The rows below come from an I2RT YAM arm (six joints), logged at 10 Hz.
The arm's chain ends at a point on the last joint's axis. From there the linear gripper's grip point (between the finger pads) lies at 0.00 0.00 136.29 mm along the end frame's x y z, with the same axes.
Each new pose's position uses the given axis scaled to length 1; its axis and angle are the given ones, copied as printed.
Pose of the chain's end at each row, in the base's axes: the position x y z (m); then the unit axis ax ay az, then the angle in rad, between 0 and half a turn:
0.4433 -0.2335 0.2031 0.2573 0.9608 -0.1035 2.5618
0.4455 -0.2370 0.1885 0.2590 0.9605 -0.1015 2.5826
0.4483 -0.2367 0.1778 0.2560 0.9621 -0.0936 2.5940
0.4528 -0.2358 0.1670 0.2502 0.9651 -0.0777 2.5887
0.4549 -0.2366 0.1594 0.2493 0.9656 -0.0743 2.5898
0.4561 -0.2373 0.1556 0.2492 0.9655 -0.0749 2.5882
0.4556 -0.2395 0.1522 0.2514 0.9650 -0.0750 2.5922
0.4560 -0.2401 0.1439 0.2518 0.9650 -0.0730 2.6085
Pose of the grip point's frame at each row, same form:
0.5084 -0.2776 0.0918 0.2573 0.9608 -0.1035 2.5618
0.5083 -0.2803 0.0755 0.2590 0.9605 -0.1015 2.5826
0.5105 -0.2776 0.0637 0.2560 0.9621 -0.0936 2.5940
0.5170 -0.2726 0.0525 0.2502 0.9651 -0.0777 2.5887
0.5192 -0.2725 0.0447 0.2493 0.9656 -0.0743 2.5898
0.5206 -0.2734 0.0411 0.2492 0.9655 -0.0749 2.5882
0.5195 -0.2757 0.0374 0.2514 0.9650 -0.0750 2.5922
0.5182 -0.2754 0.0279 0.2518 0.9650 -0.0730 2.6085

